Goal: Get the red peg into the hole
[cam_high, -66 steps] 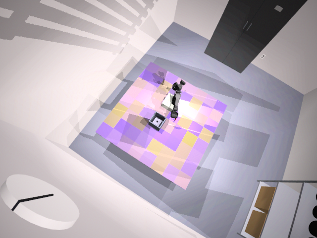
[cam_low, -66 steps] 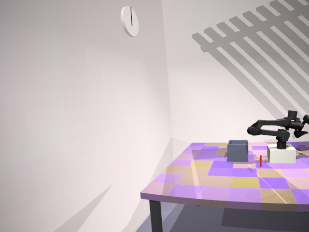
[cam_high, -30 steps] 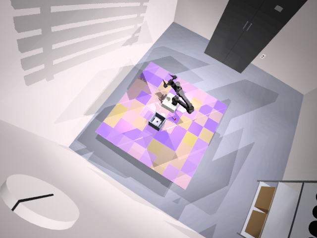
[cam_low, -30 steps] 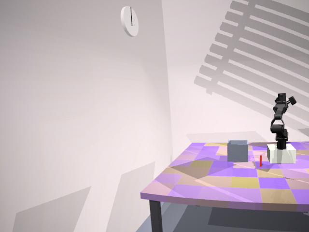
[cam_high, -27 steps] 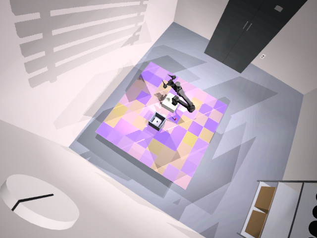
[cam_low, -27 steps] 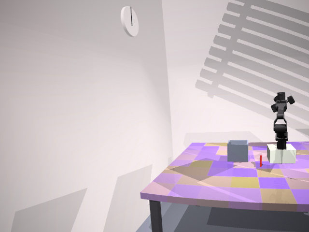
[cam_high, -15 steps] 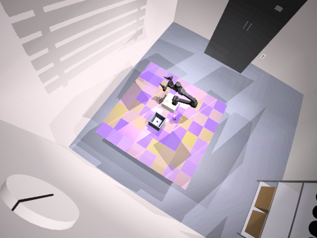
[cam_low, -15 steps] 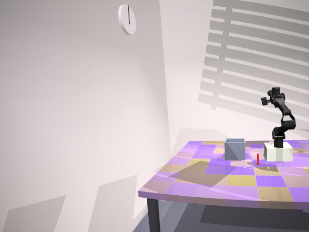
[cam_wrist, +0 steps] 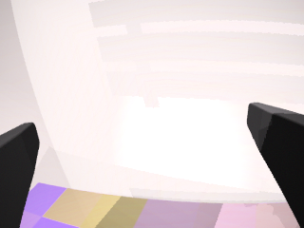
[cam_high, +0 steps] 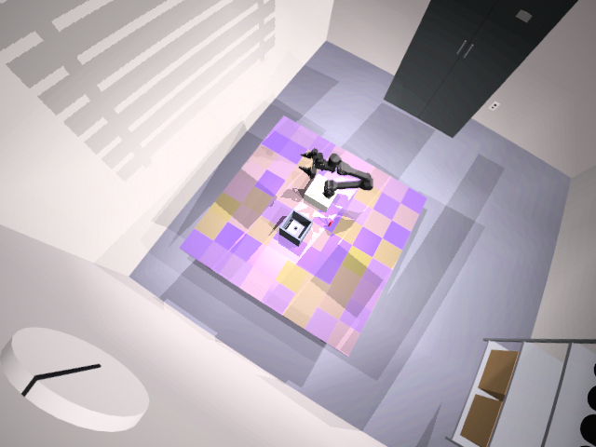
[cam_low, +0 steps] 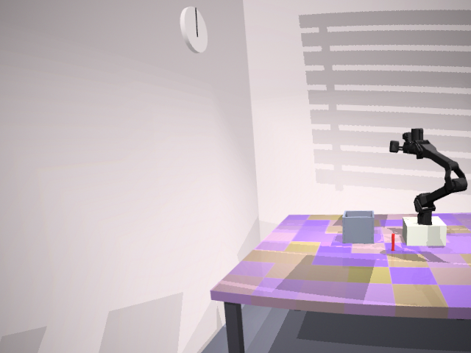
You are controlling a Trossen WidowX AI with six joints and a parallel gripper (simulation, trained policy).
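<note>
Right now my gripper tip is 340 mm to the right of the red peg and 430 mm above it.
</note>
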